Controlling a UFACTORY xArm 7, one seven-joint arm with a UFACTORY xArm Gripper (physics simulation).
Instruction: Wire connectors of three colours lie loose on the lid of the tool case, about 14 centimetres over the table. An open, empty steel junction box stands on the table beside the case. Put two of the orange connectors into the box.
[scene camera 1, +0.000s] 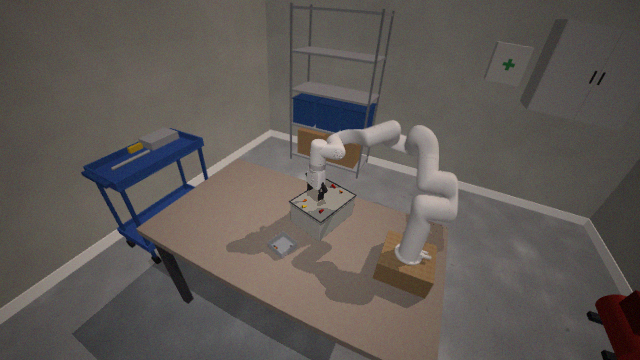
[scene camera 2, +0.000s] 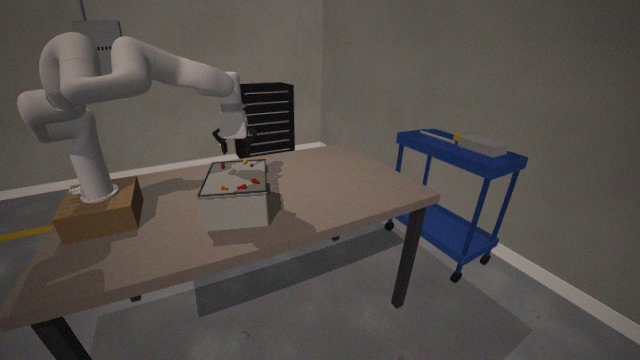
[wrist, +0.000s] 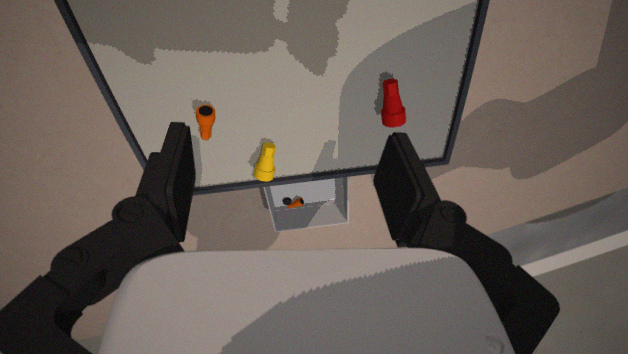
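Seen in the pictures: gripper, fingertip midpoint: (scene camera 1: 315, 194) (scene camera 2: 237, 153) (wrist: 290, 152); arm's base at its link origin: (scene camera 1: 408, 254) (scene camera 2: 100, 194).
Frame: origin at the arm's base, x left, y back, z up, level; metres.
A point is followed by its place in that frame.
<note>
One orange connector (scene camera 1: 275, 247) {y -0.602, x 0.123, z -0.092 m} (wrist: 296, 203) {y -0.603, x 0.116, z -0.094 m} lies in the steel junction box (scene camera 1: 290, 250) {y -0.528, x 0.110, z -0.092 m} (wrist: 290, 220) {y -0.622, x 0.131, z -0.083 m}, beside a dark round spot. The tool case (scene camera 1: 306, 224) {y -0.507, x -0.039, z -0.044 m} (scene camera 2: 235, 212) {y -0.414, x -0.316, z -0.036 m} (wrist: 260, 90) {y -0.512, x -0.119, z 0.034 m} hides the box in scene camera 2. A second orange connector (scene camera 1: 305, 200) {y -0.547, x -0.117, z 0.042 m} (scene camera 2: 252, 165) {y -0.550, x -0.129, z 0.041 m} (wrist: 205, 121) {y -0.547, x -0.123, z 0.046 m} lies on the lid near the box-side edge, by a yellow connector (scene camera 1: 304, 206) {y -0.534, x -0.072, z 0.041 m} (scene camera 2: 245, 162) {y -0.538, x -0.079, z 0.039 m} (wrist: 265, 162) {y -0.534, x -0.077, z 0.045 m}. A third orange connector (scene camera 1: 341, 191) {y -0.395, x -0.267, z 0.043 m} (scene camera 2: 224, 188) {y -0.399, x -0.275, z 0.039 m} lies towards the opposite side. My gripper (scene camera 1: 315, 194) {y -0.497, x -0.117, z 0.098 m} (scene camera 2: 235, 151) {y -0.497, x -0.117, z 0.098 m} (wrist: 290, 152) {y -0.497, x -0.117, z 0.098 m} is open and empty above the lid.
A red connector (scene camera 1: 321, 211) {y -0.441, x -0.067, z 0.046 m} (scene camera 2: 223, 165) {y -0.447, x -0.078, z 0.044 m} (wrist: 393, 103) {y -0.444, x -0.079, z 0.045 m} lies near another lid edge. Two more red connectors (scene camera 2: 242, 187) {y -0.451, x -0.304, z 0.042 m} (scene camera 2: 255, 181) {y -0.504, x -0.284, z 0.043 m} lie on the lid's far side from the box. The arm stands on a wooden block (scene camera 1: 402, 277) {y -0.008, x 0.114, z -0.024 m} (scene camera 2: 95, 225) {y 0.020, x -0.123, z -0.058 m}. A blue cart (scene camera 1: 145, 170) (scene camera 2: 452, 152) stands beyond the table.
</note>
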